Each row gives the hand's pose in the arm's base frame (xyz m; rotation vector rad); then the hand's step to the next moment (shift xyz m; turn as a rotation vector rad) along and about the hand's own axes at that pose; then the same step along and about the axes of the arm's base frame.
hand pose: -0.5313 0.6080 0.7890 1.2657 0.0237 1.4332
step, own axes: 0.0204 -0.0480 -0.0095 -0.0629 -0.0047 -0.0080
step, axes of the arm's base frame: 0.0321 0.0365 -0.0212 -0.0178 -0.0386 -0.0472
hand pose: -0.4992 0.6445 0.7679 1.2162 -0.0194 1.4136
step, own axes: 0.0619 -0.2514 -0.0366 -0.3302 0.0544 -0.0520
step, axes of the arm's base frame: 0.1776 0.1404 -0.1308 -0.1580 -0.2194 -0.2039
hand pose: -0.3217 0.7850 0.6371 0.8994 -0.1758 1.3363
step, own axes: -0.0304 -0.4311 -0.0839 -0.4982 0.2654 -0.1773
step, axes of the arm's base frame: 0.3428 0.0473 -0.2721 -0.4378 -0.2738 -0.2889
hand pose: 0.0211 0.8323 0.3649 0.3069 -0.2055 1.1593
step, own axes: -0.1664 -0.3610 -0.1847 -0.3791 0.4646 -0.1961
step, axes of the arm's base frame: 0.2683 -0.2129 -0.2735 -0.5751 -0.0915 -0.2428
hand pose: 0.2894 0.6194 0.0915 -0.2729 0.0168 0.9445
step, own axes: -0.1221 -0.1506 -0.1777 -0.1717 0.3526 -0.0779
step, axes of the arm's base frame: 0.0674 -0.2232 -0.1216 -0.3756 0.0400 -0.1312
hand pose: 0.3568 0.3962 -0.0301 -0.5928 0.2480 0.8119
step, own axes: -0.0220 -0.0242 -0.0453 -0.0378 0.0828 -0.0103
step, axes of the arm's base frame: 0.0038 -0.0529 -0.0177 -0.0866 0.0156 -0.0254
